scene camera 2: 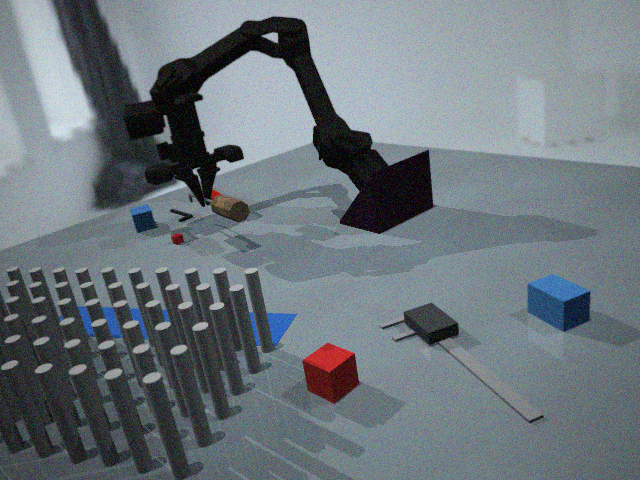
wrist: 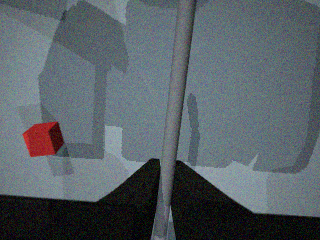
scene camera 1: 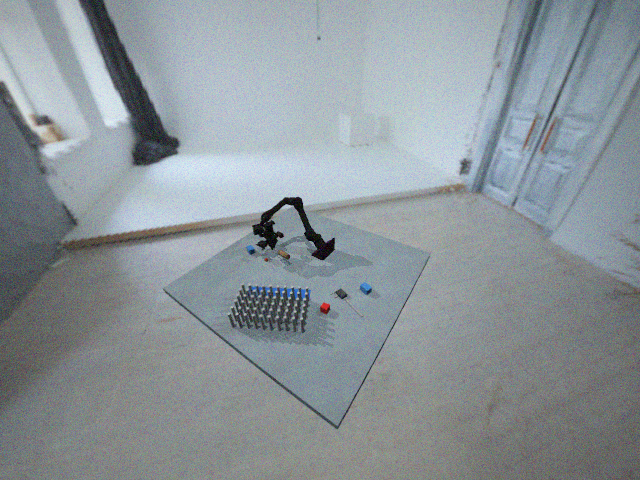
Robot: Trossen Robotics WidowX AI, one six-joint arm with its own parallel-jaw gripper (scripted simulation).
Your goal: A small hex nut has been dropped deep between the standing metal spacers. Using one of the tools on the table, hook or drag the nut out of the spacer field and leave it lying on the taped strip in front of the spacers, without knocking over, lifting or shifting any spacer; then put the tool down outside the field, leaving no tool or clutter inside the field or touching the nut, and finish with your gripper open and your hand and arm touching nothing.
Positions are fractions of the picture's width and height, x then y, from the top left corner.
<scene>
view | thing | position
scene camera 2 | my gripper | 0.32, 0.43
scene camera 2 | blue cube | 0.88, 0.63
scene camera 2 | blue taped strip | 0.44, 0.67
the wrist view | my gripper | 0.51, 0.70
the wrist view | small red cube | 0.14, 0.58
</scene>
